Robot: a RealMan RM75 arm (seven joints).
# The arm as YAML. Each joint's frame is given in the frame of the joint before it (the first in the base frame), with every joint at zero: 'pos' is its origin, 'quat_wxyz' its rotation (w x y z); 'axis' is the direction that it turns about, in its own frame. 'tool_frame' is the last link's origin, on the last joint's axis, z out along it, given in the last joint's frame.
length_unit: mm
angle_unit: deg
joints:
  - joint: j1
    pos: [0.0, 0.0, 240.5]
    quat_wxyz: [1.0, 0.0, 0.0, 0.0]
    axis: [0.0, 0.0, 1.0]
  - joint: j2
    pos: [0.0, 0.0, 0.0]
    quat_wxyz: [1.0, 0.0, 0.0, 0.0]
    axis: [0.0, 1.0, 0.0]
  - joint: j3
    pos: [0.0, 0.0, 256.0]
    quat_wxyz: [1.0, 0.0, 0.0, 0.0]
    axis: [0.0, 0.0, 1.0]
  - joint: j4
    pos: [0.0, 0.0, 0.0]
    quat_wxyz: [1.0, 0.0, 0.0, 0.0]
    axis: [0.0, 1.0, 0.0]
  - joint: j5
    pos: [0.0, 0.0, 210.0]
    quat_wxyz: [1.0, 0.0, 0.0, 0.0]
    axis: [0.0, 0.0, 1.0]
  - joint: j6
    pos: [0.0, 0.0, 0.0]
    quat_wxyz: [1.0, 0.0, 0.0, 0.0]
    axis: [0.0, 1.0, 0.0]
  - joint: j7
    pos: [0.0, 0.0, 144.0]
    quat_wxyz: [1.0, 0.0, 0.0, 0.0]
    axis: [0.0, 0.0, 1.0]
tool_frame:
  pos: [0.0, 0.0, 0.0]
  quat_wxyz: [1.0, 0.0, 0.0, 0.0]
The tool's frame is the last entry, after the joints.
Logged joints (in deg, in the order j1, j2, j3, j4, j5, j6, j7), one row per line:
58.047 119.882 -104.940 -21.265 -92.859 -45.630 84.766
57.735 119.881 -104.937 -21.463 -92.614 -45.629 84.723
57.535 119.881 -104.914 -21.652 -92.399 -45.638 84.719
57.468 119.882 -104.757 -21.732 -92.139 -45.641 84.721
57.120 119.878 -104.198 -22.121 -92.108 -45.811 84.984
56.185 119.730 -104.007 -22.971 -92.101 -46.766 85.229
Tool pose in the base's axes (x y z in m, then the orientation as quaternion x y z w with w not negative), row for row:
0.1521 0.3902 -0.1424 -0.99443 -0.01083 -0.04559 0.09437
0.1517 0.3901 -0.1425 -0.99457 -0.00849 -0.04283 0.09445
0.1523 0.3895 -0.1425 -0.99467 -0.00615 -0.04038 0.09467
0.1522 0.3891 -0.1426 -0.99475 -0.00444 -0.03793 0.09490
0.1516 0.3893 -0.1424 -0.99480 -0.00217 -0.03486 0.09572
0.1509 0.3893 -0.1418 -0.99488 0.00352 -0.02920 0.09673
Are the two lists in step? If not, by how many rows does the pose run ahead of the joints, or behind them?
The pose runs 1 row behind the joints: the pose in row i belongs to the joints in row i - 1.
